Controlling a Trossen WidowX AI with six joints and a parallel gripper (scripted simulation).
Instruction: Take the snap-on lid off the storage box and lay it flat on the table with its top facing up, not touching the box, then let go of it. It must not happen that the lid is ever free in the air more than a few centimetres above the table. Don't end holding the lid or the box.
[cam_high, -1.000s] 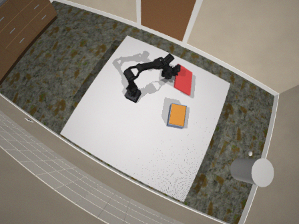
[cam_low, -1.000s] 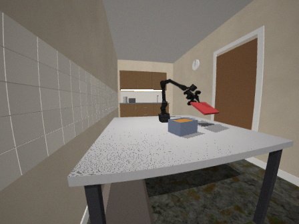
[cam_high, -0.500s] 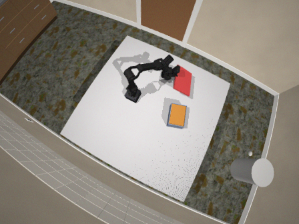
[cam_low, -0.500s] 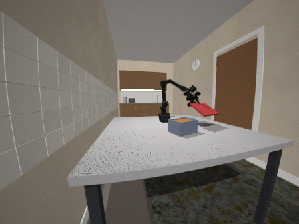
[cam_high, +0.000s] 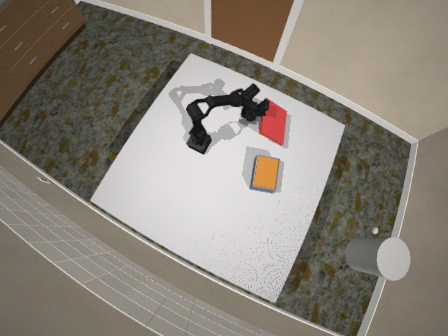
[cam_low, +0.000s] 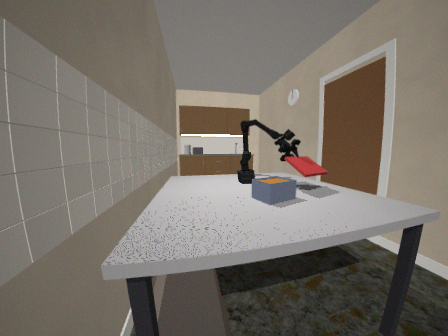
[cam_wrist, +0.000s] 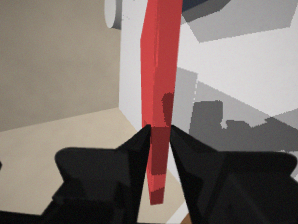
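Right now my hand is 10 cm short of the red lid, 6 cm above it and 1 cm to the right of it. Also, from my hand: storage box 29 cm to the right, 18 cm below, 13 cm ahead.
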